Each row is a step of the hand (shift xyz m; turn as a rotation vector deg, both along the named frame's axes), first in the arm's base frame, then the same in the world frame.
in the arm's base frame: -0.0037 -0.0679 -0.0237 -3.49 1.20 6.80
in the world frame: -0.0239 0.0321 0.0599 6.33 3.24 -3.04
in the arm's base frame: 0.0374 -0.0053 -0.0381 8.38 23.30 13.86
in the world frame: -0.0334 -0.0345 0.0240 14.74 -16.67 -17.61
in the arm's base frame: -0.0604 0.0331 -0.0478 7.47 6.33 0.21
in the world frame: -0.0547 0.0329 -0.0544 1.09 -9.48 -2.21
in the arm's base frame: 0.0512 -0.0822 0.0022 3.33 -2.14 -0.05
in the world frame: 0.0084 -0.0070 0.0963 0.35 -1.95 3.43
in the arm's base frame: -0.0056 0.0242 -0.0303 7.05 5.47 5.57
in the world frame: -0.0308 -0.0094 -0.0223 6.37 -8.15 -1.94
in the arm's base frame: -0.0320 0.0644 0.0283 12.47 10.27 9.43
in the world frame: 0.0242 0.0015 -0.0734 10.84 -14.73 -3.93
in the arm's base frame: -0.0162 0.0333 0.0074 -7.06 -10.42 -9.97
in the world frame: 0.0054 -0.0003 -0.0374 -10.73 9.98 6.57
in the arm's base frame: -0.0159 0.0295 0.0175 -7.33 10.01 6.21
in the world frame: 0.0155 0.0022 -0.0344 5.28 2.49 -12.58
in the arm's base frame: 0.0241 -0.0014 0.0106 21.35 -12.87 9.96
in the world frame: 0.0134 -0.0195 0.0117 12.44 -11.83 20.64
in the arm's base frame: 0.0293 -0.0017 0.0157 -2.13 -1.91 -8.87
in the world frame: 0.0191 -0.0234 0.0140 -9.06 1.82 1.21
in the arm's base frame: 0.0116 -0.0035 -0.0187 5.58 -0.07 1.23
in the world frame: -0.0172 -0.0106 0.0095 1.89 -4.75 2.55
